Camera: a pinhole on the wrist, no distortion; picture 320 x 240 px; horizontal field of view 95.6 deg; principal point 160.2 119.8 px. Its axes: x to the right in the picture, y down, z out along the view. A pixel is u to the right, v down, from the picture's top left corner.
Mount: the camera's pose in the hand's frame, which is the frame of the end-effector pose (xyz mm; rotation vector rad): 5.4 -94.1 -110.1 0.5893 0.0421 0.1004
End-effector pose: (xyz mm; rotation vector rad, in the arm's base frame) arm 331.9 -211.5 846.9 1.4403 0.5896 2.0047
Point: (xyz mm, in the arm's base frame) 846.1 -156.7 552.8
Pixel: 73.5 147.6
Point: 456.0 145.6 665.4
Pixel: 183.3 45.3
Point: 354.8 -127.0 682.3
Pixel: 59.4 98.7
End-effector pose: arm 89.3 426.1 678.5 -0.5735 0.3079 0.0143
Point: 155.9 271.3 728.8
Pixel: 219.0 101.9
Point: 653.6 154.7 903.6
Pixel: 302.7 79.3
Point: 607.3 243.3 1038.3
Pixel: 252.4 110.8
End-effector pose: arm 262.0 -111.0 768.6 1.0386 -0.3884 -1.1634
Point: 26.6 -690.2 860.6
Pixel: 270.0 210.9
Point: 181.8 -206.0 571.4
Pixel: 231.5 83.3
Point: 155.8 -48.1 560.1
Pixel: 75.6 20.0
